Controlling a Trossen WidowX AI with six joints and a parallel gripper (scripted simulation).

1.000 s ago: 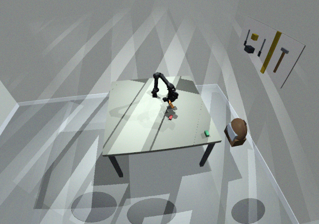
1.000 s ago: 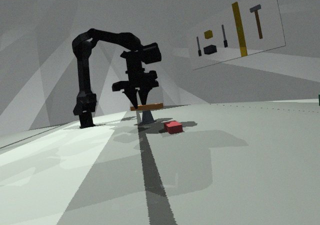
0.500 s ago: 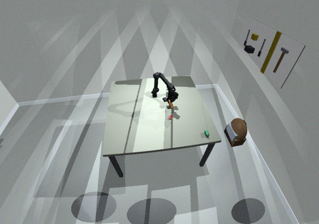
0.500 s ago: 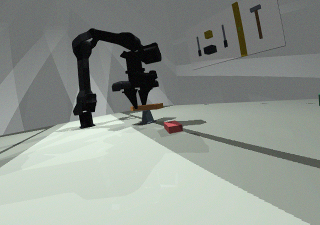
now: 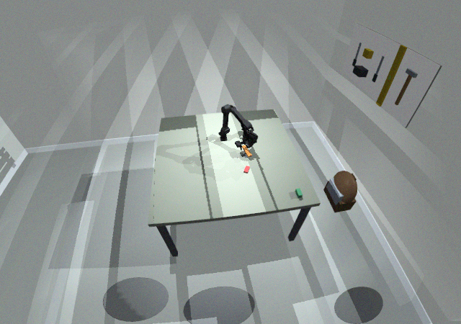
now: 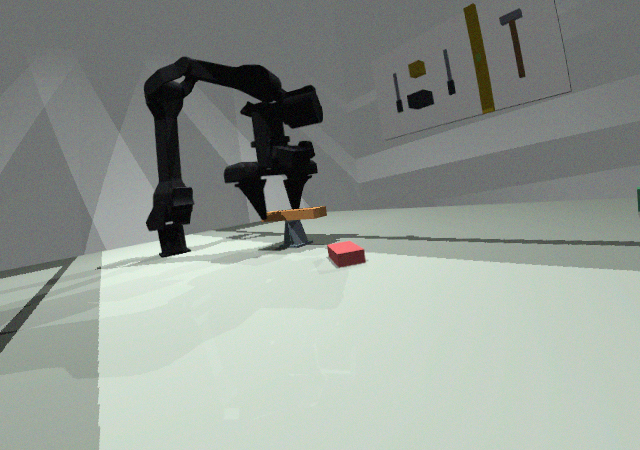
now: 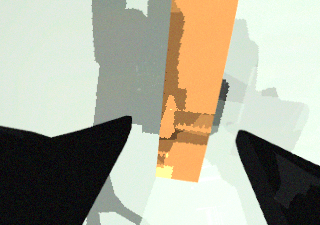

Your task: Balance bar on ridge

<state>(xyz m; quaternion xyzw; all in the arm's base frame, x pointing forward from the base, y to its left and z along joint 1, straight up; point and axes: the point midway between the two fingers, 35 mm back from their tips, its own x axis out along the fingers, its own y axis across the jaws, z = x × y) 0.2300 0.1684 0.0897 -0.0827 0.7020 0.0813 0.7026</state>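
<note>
The orange bar lies 30 mm ahead of my gripper tip and 10 mm to the left of it. Also, from my gripper tip: green block (510 mm ahead, 330 mm to the left, 40 mm below); red block (200 mm ahead, 50 mm below, 20 mm to the right).
</note>
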